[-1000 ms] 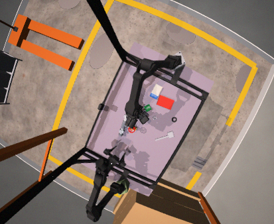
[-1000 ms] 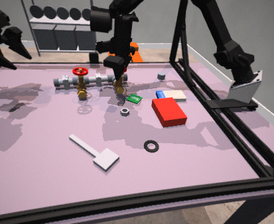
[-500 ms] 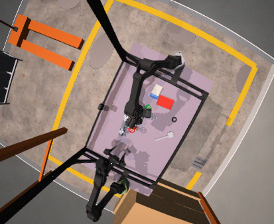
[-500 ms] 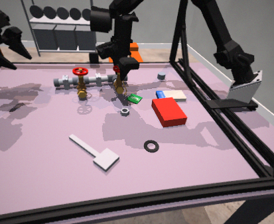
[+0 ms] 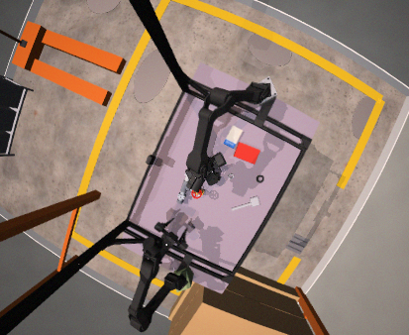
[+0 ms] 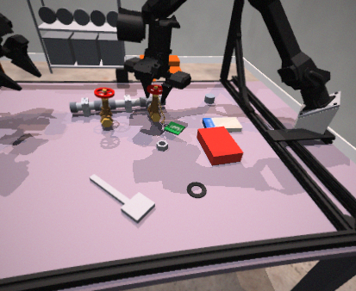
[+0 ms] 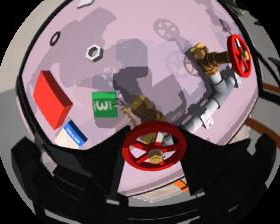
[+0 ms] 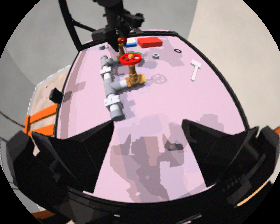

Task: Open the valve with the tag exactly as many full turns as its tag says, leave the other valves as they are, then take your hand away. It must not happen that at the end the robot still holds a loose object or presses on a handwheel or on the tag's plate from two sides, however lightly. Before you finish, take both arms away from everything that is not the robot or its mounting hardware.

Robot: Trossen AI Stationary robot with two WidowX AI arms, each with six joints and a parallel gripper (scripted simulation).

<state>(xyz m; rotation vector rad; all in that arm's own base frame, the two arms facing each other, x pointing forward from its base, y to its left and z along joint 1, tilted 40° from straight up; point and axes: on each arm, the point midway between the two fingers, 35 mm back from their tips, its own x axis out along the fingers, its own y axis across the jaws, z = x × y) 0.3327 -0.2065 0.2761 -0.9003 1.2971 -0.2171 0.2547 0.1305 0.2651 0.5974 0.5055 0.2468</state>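
Now: left hand 10 cm above the green tag, 6 cm short of it and 4 cm to the right of it. The rest, counted from my left hand: red block (17 cm ahead, 14 cm to the left, 9 cm below); then grey nut (15 cm ahead, 9 cm below, 1 cm to the right); then flat grey wrench (30 cm ahead, 12 cm to the right, 10 cm below).
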